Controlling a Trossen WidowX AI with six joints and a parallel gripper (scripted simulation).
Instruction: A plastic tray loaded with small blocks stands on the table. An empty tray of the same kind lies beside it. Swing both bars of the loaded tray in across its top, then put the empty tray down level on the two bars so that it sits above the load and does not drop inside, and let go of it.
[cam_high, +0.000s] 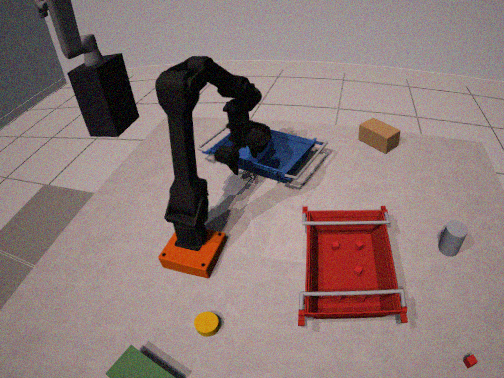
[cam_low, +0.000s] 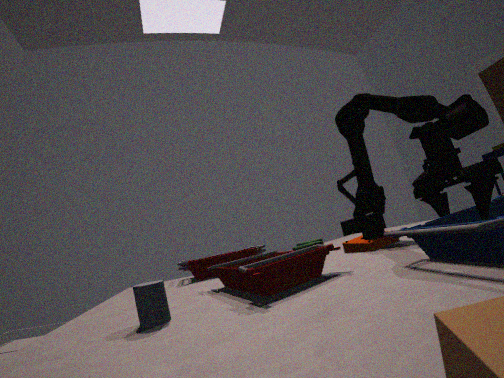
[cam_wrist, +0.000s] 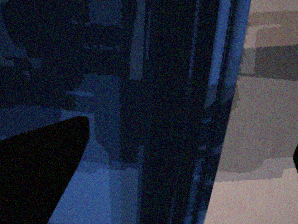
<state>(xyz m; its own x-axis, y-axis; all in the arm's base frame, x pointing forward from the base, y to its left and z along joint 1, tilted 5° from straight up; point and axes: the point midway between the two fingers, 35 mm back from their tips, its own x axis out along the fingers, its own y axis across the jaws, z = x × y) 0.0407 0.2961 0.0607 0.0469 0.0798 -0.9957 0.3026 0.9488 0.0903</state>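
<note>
The blue tray is 8 cm to the left of my gripper tip, 3 cm ahead of it and 1 cm above it. The rest, counted from my gripper tip: tan box 39 cm ahead, 25 cm to the left; yellow disc 50 cm to the right, 7 cm ahead, 3 cm below; grey cylinder 58 cm ahead, 20 cm to the right.
</note>
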